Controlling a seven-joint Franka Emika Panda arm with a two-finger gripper.
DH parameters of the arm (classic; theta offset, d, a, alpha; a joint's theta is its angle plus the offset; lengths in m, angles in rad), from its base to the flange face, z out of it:
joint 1: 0 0.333 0 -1.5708
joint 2: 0 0 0 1.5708
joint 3: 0 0.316 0.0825 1.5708
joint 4: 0 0 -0.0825 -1.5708
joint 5: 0 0.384 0 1.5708
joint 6: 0 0 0.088 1.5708
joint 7: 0 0.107 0 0
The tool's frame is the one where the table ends.
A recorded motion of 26 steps. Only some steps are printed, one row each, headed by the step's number.
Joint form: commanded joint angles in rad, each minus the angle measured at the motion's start. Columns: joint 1, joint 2, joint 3, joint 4, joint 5, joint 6, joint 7.
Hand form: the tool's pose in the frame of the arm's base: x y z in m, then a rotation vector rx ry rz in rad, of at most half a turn. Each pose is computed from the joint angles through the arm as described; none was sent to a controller.
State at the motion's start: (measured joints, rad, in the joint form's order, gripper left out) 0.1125 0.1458 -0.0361 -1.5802 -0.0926 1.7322 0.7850
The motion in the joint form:
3: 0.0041 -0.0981 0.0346 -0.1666 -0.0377 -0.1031 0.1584
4: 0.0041 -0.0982 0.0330 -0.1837 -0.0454 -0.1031 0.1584
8: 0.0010 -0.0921 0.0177 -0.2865 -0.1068 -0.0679 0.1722
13: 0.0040 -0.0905 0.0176 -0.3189 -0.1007 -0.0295 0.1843
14: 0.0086 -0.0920 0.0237 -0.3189 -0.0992 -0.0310 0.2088
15: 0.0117 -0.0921 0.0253 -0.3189 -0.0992 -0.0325 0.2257
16: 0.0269 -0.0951 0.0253 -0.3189 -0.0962 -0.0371 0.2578
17: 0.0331 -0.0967 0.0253 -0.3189 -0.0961 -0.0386 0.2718
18: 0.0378 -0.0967 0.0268 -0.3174 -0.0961 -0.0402 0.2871
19: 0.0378 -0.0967 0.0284 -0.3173 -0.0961 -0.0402 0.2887
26: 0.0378 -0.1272 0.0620 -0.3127 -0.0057 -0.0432 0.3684
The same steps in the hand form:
3: 0.5574 0.0512 0.5208 2.7064 -1.1601 -0.1143
4: 0.5554 0.0493 0.5131 2.6923 -1.1530 -0.1299
8: 0.5464 0.0327 0.4661 2.6046 -1.1288 -0.1751
13: 0.5452 0.0355 0.4529 2.6099 -1.1368 -0.1725
14: 0.5444 0.0414 0.4536 2.6014 -1.1555 -0.1664
15: 0.5440 0.0438 0.4535 2.5926 -1.1708 -0.1635
16: 0.5423 0.0522 0.4548 2.5809 -1.1942 -0.1577
17: 0.5416 0.0555 0.4556 2.5753 -1.2043 -0.1533
18: 0.5413 0.0588 0.4562 2.5688 -1.2160 -0.1488
19: 0.5412 0.0597 0.4562 2.5688 -1.2160 -0.1480
26: 0.5335 0.0854 0.4735 2.5976 -1.3435 -0.1706

